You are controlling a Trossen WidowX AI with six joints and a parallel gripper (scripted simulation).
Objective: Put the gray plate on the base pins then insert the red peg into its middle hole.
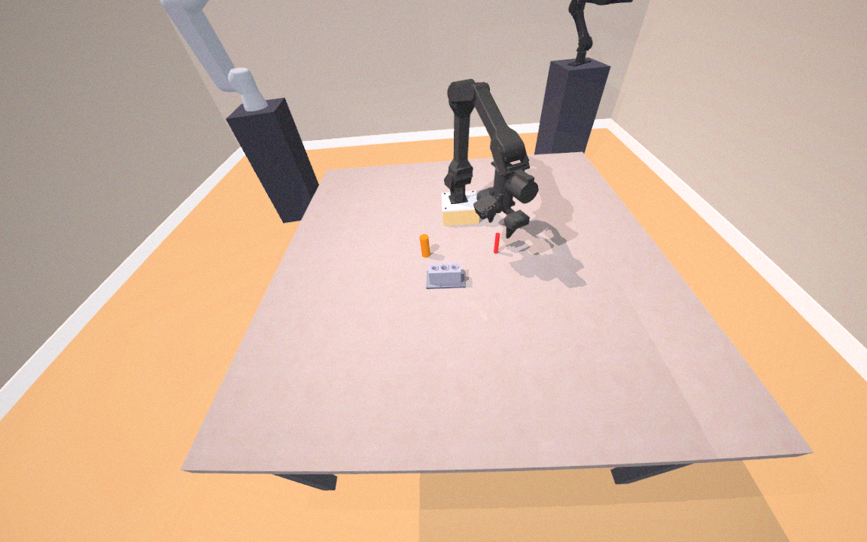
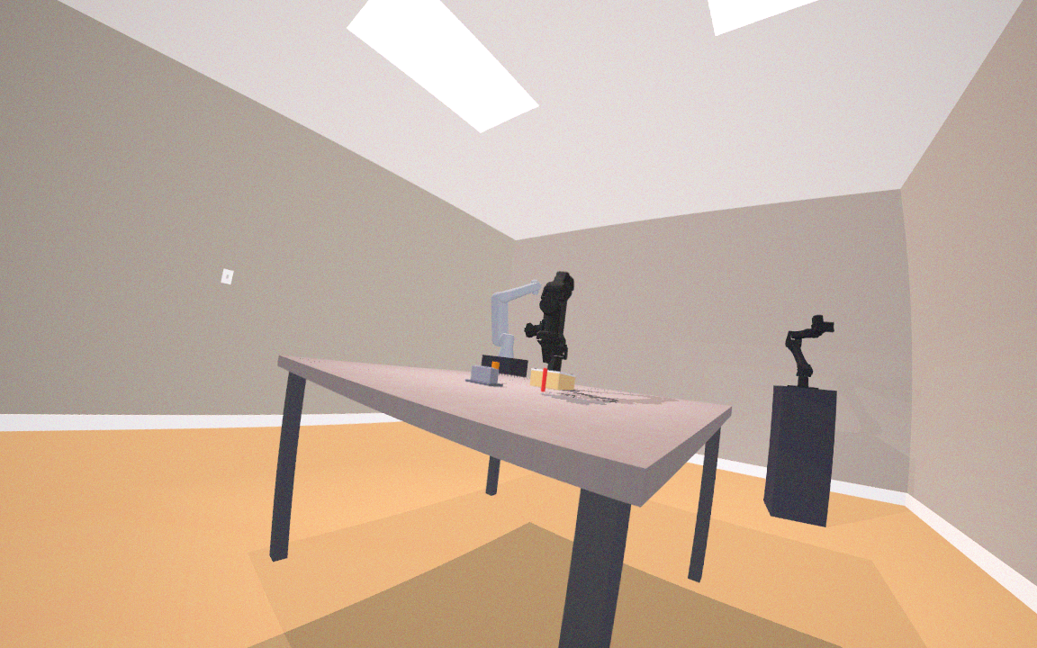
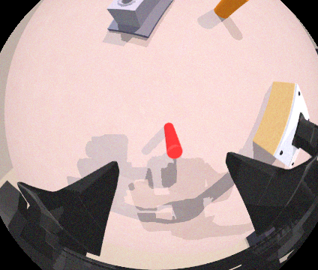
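Now: the red peg 6 cm below my gripper tip. From my gripper tip the other things lie so: orange cylinder (4 cm behind, 24 cm to the right, 6 cm below); gray plate (9 cm ahead, 19 cm to the right, 5 cm below); base (9 cm ahead, 19 cm to the right, 9 cm below).
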